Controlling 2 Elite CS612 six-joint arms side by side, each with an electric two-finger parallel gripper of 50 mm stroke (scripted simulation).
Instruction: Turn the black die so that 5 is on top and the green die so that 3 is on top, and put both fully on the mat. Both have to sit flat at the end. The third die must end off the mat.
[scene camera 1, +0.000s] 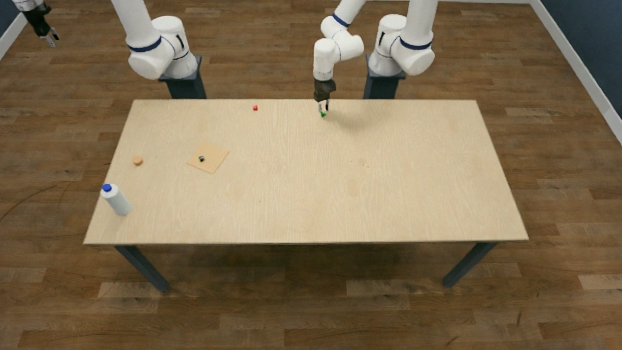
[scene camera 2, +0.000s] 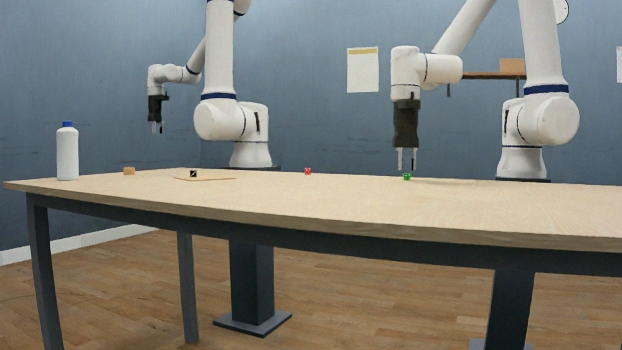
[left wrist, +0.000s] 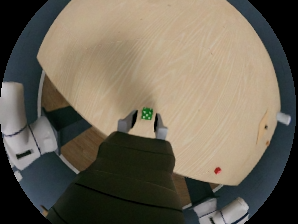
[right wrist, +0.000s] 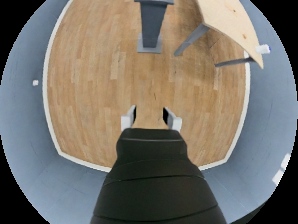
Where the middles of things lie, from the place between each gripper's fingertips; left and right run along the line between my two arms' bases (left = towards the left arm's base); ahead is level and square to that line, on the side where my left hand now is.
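Labels:
You'd find the white bottle (scene camera 2: 67, 137) 85 cm to the right of my left hand (scene camera 2: 406, 170), 51 cm ahead of it and 3 cm above it.
From my right hand, I see the white bottle 520 mm to the left, 100 mm below and 910 mm ahead.

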